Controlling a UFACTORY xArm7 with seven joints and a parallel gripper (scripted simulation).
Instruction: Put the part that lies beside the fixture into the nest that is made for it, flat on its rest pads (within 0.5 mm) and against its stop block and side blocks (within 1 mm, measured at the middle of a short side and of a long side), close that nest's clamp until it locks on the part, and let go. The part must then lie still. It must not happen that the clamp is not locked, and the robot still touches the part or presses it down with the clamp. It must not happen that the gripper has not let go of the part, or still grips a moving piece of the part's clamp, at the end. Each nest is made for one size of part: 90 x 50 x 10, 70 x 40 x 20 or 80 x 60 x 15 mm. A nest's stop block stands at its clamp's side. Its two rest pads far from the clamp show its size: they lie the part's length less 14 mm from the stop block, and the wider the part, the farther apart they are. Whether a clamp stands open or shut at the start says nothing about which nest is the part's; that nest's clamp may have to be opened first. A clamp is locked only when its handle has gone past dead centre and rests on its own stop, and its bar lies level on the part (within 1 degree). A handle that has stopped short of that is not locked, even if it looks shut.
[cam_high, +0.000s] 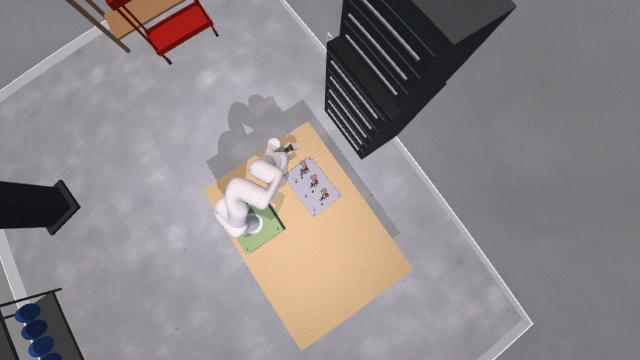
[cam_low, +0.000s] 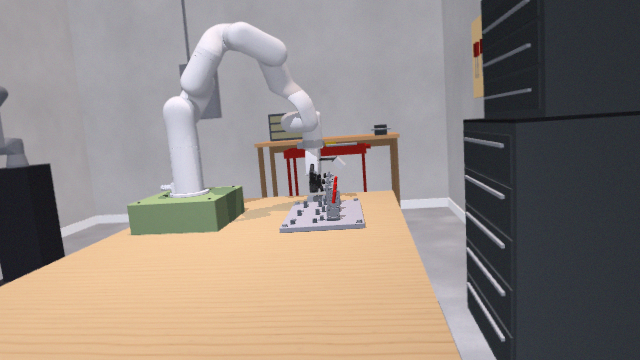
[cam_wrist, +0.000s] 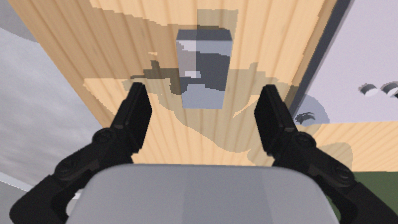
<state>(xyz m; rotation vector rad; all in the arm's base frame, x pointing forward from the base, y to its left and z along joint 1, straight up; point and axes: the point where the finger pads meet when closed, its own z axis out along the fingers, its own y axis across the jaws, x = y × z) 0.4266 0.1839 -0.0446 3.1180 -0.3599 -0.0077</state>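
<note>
The grey part lies 40 mm below my hand. Round my hand: grey fixture plate: 270 mm to the right, 40 mm below.
</note>
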